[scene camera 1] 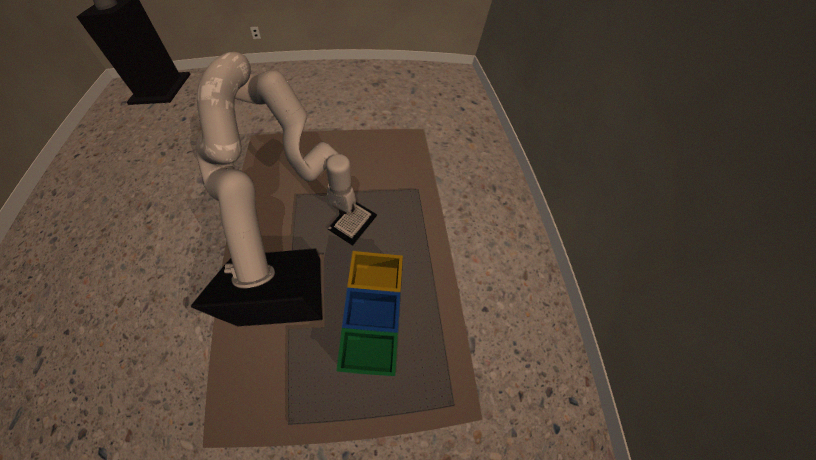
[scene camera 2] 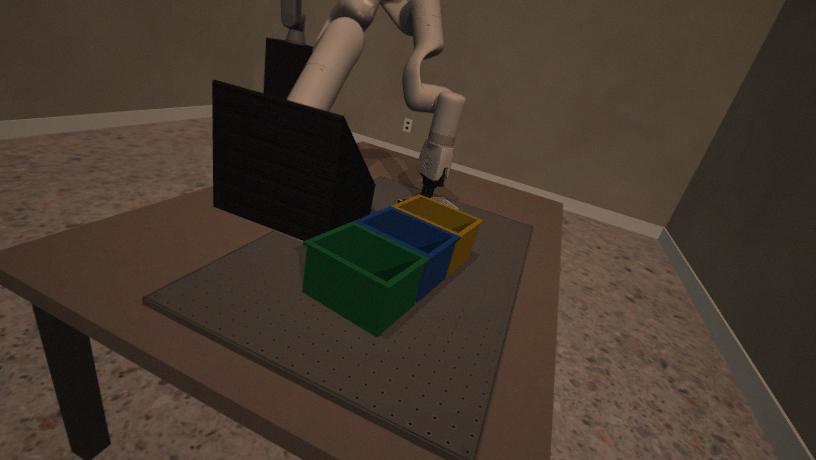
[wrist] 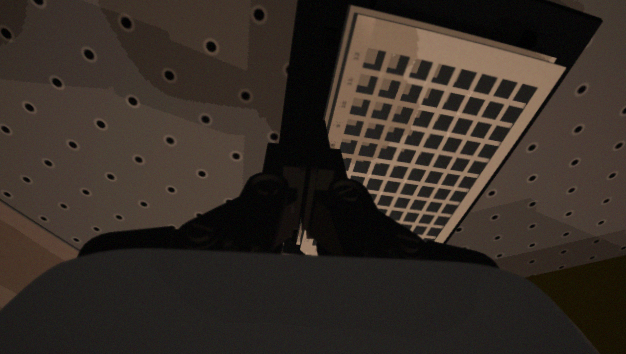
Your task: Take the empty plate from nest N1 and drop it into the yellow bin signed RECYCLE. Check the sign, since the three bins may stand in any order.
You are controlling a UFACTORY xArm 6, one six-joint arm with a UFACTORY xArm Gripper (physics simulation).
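Note:
The pale gridded plate lies in the black nest near the back of the grey board. My gripper is shut with nothing between its fingers. It points down at the nest's edge, beside the plate's long side in the wrist view; I cannot tell whether it touches the nest. The yellow bin stands nearest the nest. No RECYCLE sign or N1 label can be read in these views.
The blue bin stands against the yellow bin, and the green bin stands on its other side. The arm's black base block is left of the bins. The perforated board lies under them.

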